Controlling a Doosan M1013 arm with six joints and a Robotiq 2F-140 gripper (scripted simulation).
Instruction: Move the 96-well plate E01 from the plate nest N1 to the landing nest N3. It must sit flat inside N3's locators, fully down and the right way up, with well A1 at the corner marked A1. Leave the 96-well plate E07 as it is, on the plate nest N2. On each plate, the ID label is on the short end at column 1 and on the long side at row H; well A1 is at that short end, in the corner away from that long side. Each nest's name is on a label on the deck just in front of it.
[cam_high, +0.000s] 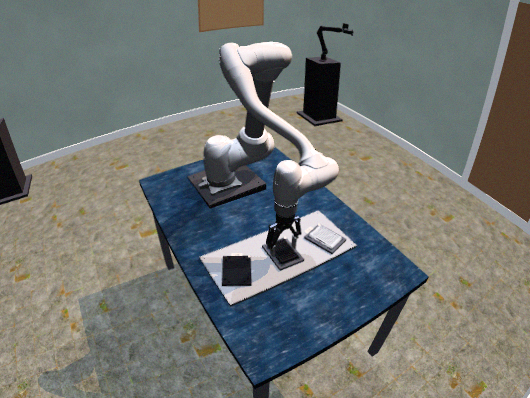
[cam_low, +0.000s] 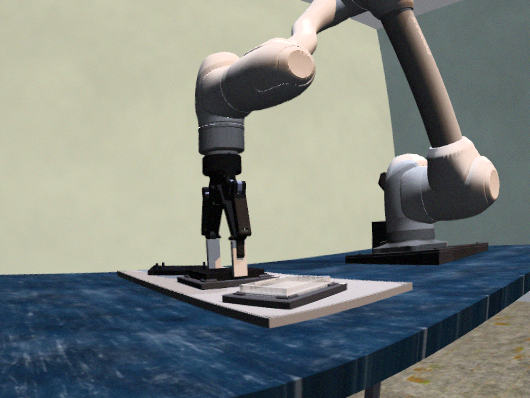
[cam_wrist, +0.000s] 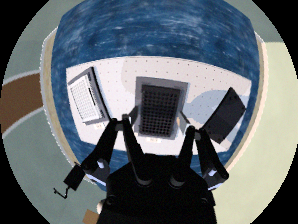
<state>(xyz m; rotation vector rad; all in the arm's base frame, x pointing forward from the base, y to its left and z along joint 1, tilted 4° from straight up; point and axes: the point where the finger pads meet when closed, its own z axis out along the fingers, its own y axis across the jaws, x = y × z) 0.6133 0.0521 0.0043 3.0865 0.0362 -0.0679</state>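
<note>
Now: hand 2 cm above the dark 96-well plate. From my hand the other things lie so: dark nest (4 cm below); then clear 96-well plate (22 cm to the left, 2 cm below, 1 cm ahead).
</note>
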